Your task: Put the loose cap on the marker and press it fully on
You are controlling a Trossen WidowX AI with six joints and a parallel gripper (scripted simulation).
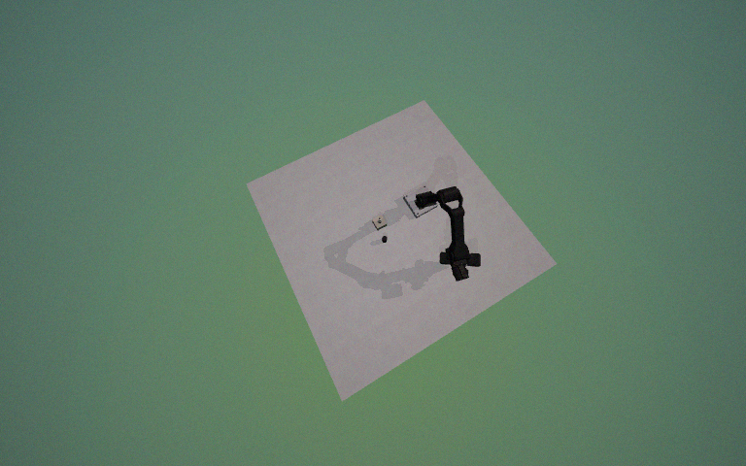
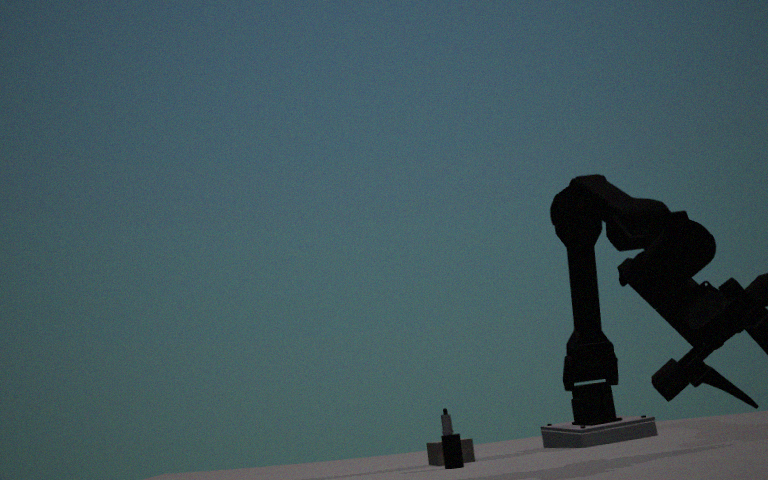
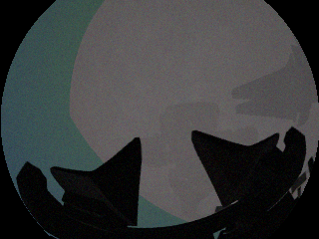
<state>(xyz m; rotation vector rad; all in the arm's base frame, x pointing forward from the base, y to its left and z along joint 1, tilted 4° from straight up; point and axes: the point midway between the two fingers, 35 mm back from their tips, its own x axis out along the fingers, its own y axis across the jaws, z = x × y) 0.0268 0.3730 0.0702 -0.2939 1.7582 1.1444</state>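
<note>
Now: the dark cap 32 cm to the right of my gripper tip, 28 cm ahead of it and 2 cm below it. From my gripper tip the other things lie so: holder block (42 cm to the right, 26 cm ahead, 3 cm below).
</note>
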